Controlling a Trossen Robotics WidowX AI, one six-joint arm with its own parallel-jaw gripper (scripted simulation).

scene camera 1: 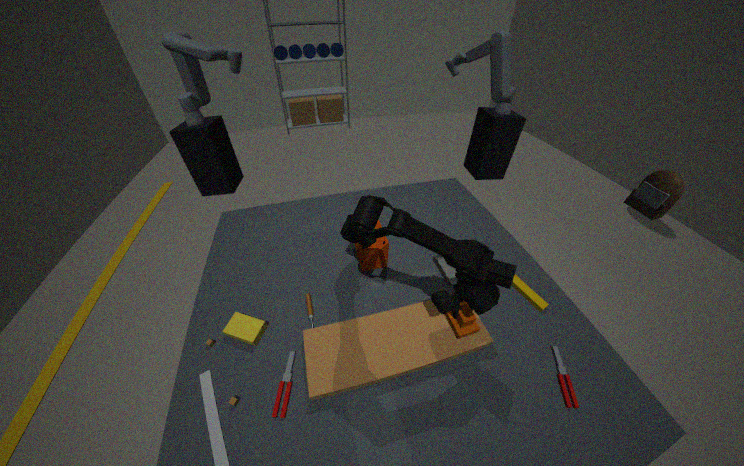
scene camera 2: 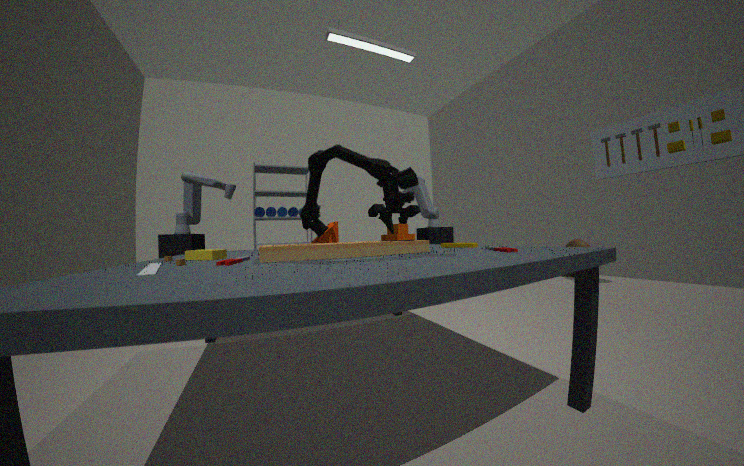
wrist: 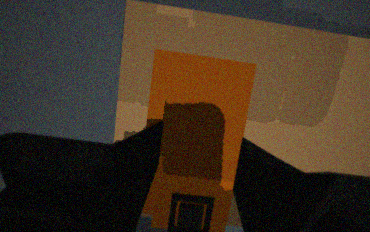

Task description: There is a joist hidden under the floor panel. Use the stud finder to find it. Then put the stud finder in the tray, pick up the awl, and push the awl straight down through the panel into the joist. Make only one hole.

Path:
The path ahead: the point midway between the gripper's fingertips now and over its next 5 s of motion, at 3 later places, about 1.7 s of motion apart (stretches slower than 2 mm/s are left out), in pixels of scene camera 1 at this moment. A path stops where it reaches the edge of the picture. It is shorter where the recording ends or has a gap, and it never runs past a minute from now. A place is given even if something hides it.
My gripper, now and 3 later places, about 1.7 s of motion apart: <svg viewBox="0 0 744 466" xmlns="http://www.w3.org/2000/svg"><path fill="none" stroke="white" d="M461 316L433 323L399 333L363 343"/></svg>

